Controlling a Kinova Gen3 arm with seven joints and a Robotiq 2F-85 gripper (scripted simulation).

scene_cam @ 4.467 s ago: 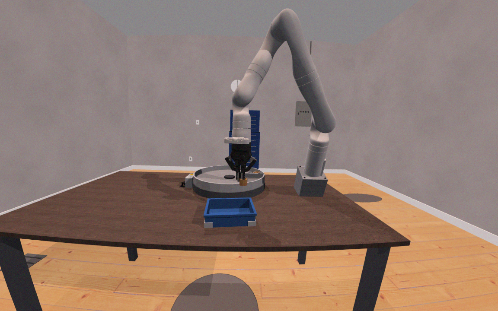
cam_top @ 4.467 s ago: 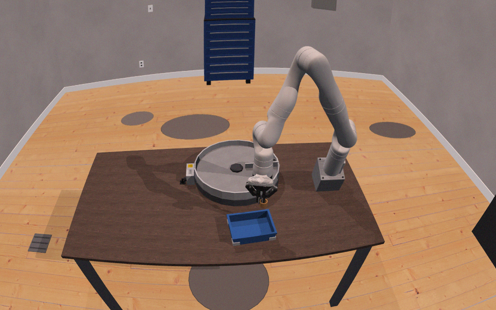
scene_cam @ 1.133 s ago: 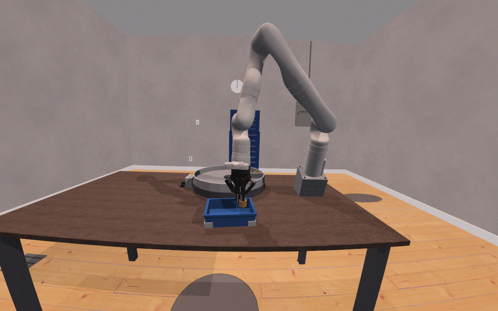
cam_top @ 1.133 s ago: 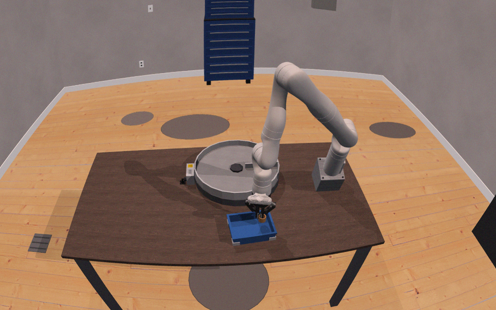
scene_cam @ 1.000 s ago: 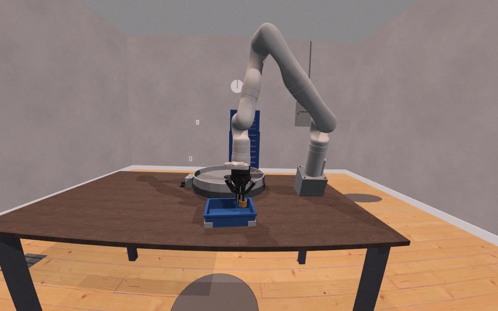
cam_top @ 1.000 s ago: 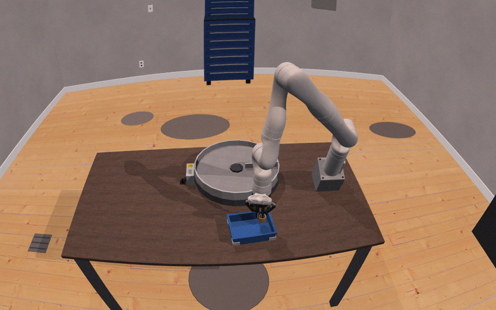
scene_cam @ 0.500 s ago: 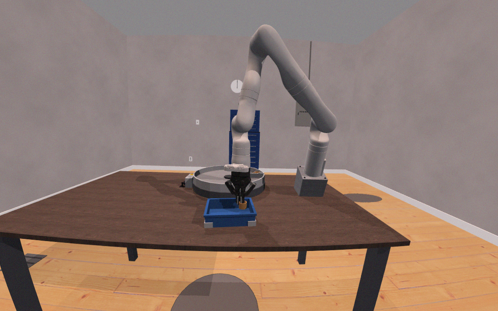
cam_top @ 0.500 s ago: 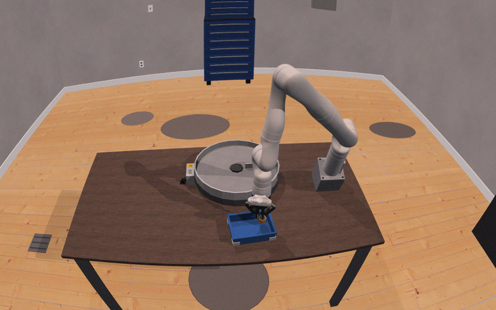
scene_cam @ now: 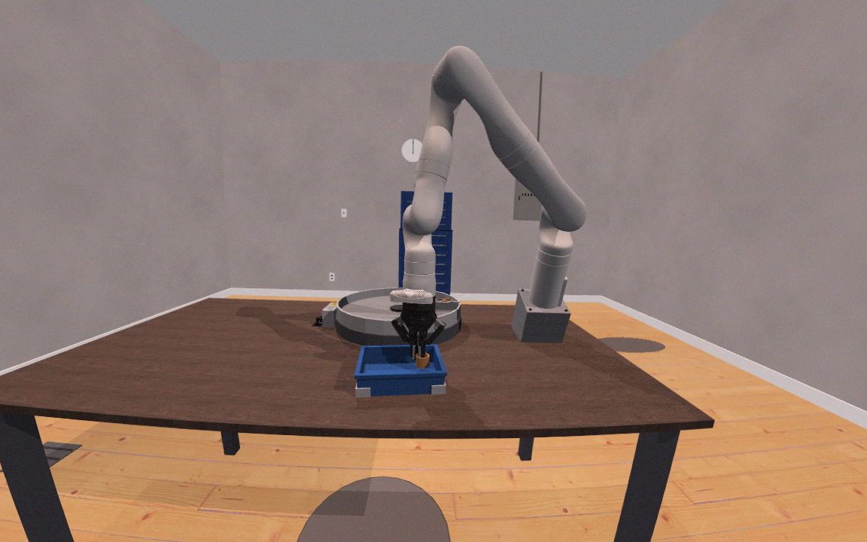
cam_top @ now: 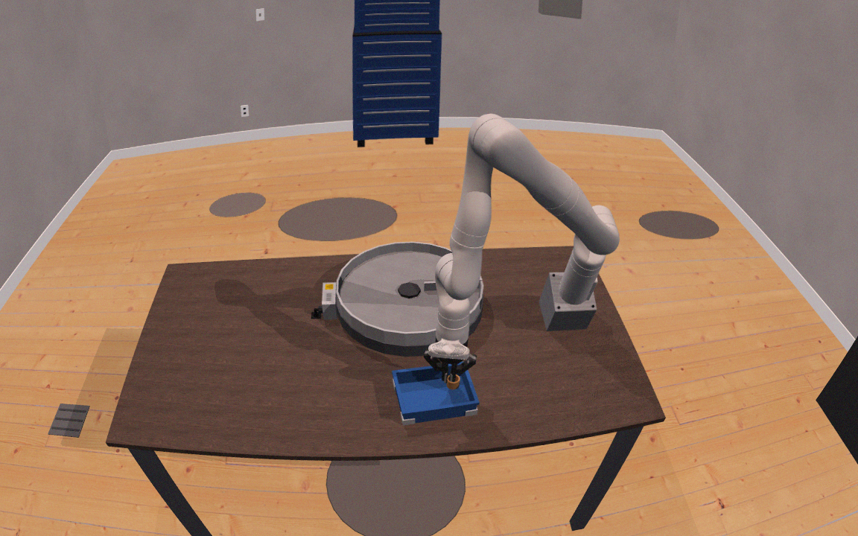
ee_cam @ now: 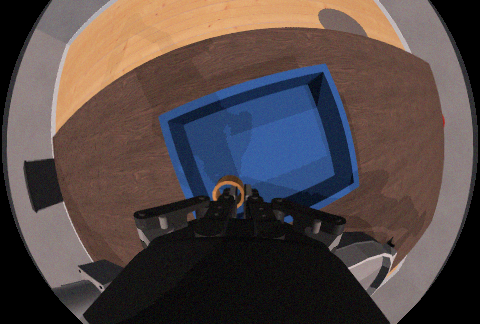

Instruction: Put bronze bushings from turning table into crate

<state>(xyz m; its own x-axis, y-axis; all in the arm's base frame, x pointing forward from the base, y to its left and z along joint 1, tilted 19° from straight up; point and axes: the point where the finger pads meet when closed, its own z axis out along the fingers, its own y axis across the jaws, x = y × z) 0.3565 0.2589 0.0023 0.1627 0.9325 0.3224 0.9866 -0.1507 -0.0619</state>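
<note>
The blue crate lies 40 mm to the left of my hand, 40 mm ahead of it and 30 mm below it. Round my hand: round grey turning table (330 mm to the right, 100 mm ahead).
</note>
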